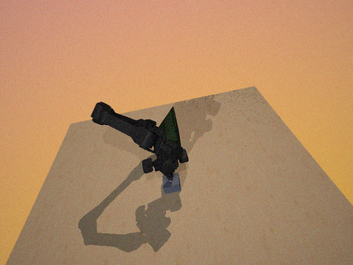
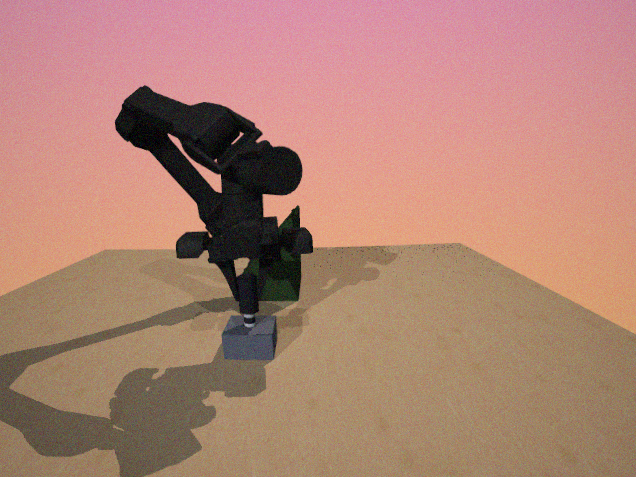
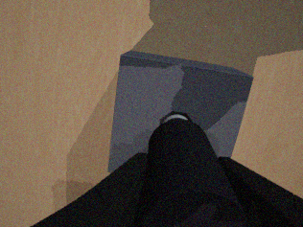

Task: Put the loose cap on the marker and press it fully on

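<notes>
My gripper tip is now 1 cm below the marker cap. Also, from my gripper tip: holder block 6 cm below.
</notes>
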